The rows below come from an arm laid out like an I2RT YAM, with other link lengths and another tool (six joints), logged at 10 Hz.
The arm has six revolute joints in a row. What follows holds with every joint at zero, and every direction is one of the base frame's. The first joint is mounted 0.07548 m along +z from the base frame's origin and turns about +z. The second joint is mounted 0.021 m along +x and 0.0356 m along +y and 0.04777 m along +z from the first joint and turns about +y. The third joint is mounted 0.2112 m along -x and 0.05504 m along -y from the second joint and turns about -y. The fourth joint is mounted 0.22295 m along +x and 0.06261 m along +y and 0.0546 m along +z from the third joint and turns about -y. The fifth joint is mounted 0.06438 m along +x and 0.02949 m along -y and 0.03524 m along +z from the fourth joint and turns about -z. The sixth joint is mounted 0.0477 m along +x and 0.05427 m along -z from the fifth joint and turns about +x. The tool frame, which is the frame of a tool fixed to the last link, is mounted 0.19 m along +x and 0.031 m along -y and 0.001 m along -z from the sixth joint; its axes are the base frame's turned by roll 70.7, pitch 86.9 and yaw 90 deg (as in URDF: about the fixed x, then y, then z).
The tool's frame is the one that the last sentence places.
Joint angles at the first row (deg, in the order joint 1, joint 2, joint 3, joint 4, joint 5, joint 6):
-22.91 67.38 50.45 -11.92 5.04 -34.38
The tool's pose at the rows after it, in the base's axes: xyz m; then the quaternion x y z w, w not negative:
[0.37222 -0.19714 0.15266 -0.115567 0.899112 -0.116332 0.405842]
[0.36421 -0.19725 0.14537 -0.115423 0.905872 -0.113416 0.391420]
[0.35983 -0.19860 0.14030 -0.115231 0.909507 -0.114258 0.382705]
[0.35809 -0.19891 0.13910 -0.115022 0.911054 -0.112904 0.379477]
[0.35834 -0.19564 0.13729 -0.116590 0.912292 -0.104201 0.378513]
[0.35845 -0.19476 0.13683 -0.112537 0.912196 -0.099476 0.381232]
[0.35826 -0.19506 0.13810 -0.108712 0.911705 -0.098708 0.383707]
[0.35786 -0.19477 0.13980 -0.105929 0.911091 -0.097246 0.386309]
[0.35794 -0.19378 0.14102 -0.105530 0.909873 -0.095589 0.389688]
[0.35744 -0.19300 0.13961 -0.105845 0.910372 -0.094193 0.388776]
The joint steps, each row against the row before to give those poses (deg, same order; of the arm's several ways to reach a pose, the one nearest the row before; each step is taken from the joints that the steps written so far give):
-0.50 -1.62 -0.79 -2.59 0.03 -1.08
-0.47 -0.75 -0.46 -2.01 0.02 -0.63
-0.31 -0.23 -0.54 -0.54 0.23 -0.53
-0.22 -0.09 0.10 -0.61 -0.14 -0.16
-0.02 0.07 0.39 -0.94 -0.80 0.25
-0.02 0.01 0.09 -0.18 -0.29 0.72
0.02 -0.09 0.15 -0.11 0.07 0.51
-0.02 -0.25 0.18 -0.30 -0.08 0.43
-0.03 -0.36 -0.12 0.02 -0.29 0.24
0.03 -0.09 -0.21 -0.07 -0.08 0.02

